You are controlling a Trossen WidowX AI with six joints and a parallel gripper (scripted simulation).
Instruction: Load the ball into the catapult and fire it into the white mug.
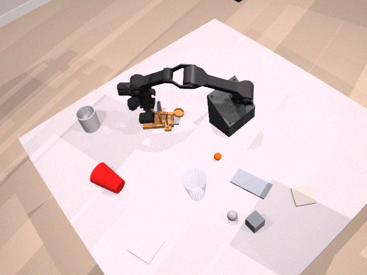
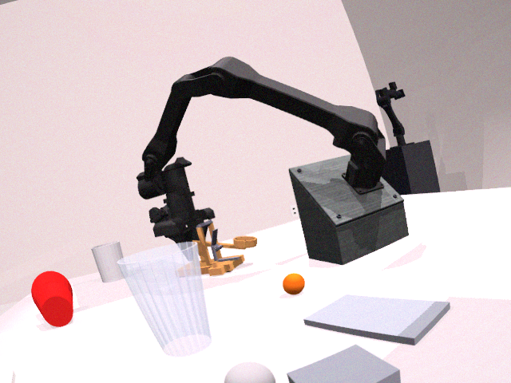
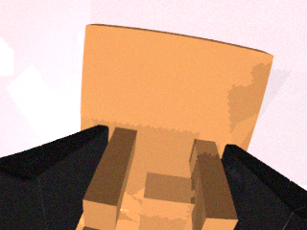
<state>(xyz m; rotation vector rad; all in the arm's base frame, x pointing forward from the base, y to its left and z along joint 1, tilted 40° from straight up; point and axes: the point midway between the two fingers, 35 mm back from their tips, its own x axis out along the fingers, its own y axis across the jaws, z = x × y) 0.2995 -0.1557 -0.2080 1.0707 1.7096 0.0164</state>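
My gripper tip is 7 cm past the orange ball, 36 cm to the right of it and 2 cm above it. From my gripper tip the other things lie so: wooden catapult (5 cm behind, 6 cm to the left, 2 cm above); white mug (22 cm ahead, 19 cm to the right); clear ribbed cup (10 cm ahead, 42 cm to the left).
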